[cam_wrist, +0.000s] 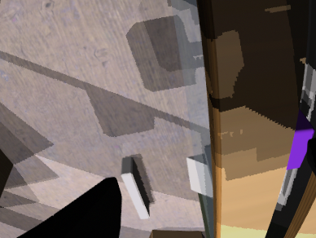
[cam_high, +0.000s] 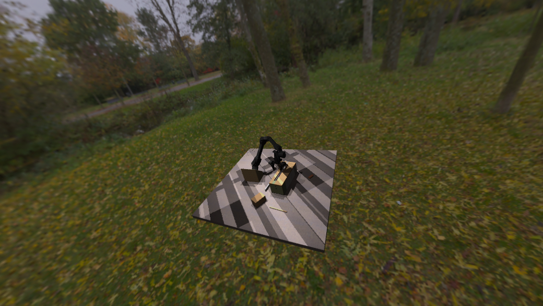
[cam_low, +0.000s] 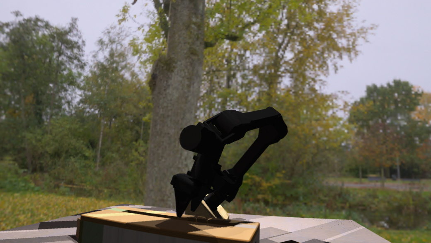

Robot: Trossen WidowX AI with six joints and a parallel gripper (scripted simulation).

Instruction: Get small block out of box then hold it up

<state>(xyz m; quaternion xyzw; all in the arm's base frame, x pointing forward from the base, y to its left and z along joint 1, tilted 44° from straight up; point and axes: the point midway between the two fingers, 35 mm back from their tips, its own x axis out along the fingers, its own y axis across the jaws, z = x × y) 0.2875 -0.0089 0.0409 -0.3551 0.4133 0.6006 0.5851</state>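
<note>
Now: gripper tip 7 cm above the wooden box, 3 cm short of it and 1 cm to the left of it. From my gripper tip the other things lie so: orange piece (33 cm ahead, 13 cm below, 10 cm to the left); then tan cube (27 cm to the left, 10 cm below, 8 cm behind); then purple block (5 cm below, 5 cm ahead, 4 cm to the right).
</note>
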